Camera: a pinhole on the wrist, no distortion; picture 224 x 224 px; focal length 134.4 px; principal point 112.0 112.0 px. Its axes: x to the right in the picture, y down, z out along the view. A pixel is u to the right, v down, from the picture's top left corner.
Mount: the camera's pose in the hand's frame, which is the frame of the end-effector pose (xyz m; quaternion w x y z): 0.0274 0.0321 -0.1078 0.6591 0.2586 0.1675 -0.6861
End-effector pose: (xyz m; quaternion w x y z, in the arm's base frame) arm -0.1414 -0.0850 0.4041 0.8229 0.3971 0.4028 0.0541
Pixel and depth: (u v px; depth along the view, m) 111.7 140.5 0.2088
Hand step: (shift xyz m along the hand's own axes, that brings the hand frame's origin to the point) 0.0433 -0.0900 0.0665
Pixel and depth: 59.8 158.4 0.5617
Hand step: 0.1437 -0.1246 0.4944
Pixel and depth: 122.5 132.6 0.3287
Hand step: 0.0333 -0.1803 0.1493
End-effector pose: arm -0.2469 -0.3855 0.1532 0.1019 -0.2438 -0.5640 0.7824
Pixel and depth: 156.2 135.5 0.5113
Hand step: 0.0479 -0.4039 0.2196
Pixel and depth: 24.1 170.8 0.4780
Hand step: 0.1698 -0.0008 0.4826
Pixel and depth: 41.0 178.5 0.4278
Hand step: 0.1793 -0.0431 0.3924
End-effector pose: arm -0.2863 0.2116 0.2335 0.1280 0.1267 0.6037 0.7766
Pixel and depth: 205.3 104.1 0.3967
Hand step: -0.0482 -0.4177 0.0525
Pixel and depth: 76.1 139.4 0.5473
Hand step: 0.0642 -0.1691 0.4321
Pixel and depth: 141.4 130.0 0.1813
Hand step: 0.0273 -0.1056 0.0189
